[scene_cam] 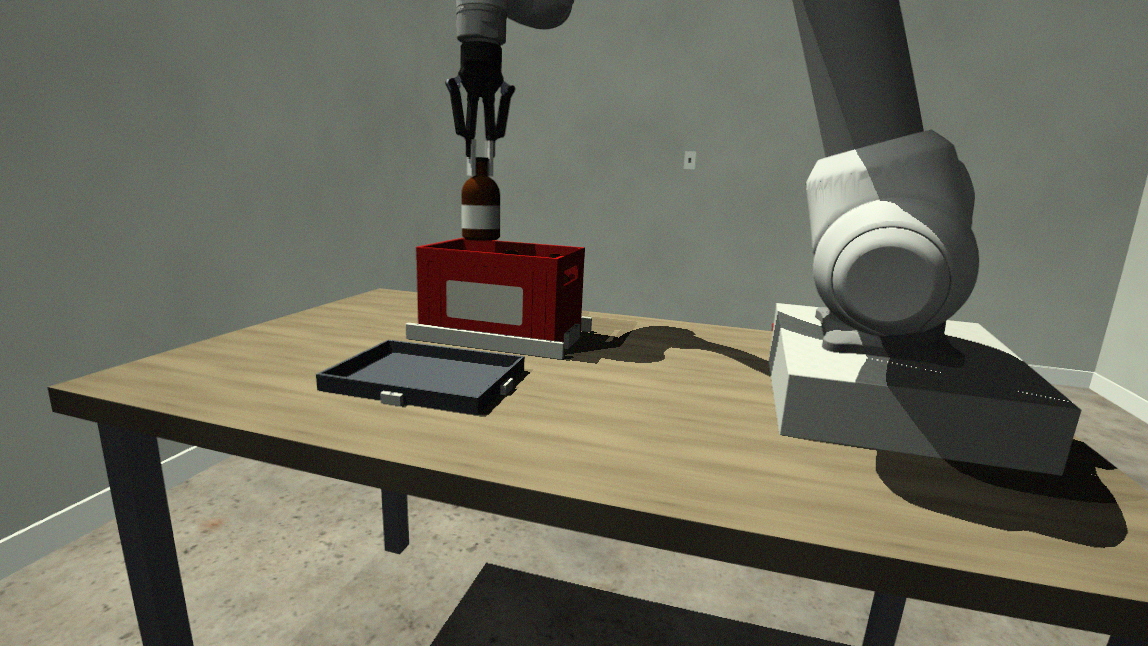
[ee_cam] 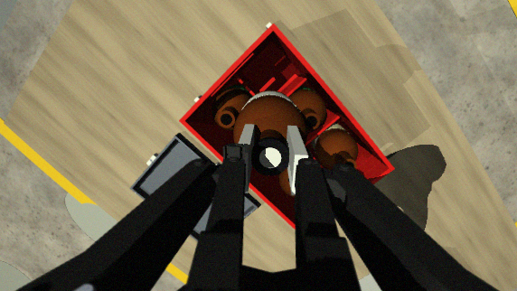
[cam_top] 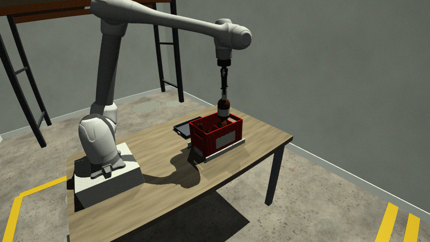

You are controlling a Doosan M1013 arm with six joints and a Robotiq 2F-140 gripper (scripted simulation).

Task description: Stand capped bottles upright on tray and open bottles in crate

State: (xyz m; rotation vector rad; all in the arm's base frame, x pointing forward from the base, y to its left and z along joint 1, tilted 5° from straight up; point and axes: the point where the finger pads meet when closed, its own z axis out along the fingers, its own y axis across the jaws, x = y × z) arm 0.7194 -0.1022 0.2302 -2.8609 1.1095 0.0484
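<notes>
The brown capped bottle is 7 cm below my hand. Round my hand: red crate: 26 cm below, 6 cm behind, 1 cm to the left; dark tray: 33 cm below, 30 cm to the left, 6 cm behind.
</notes>
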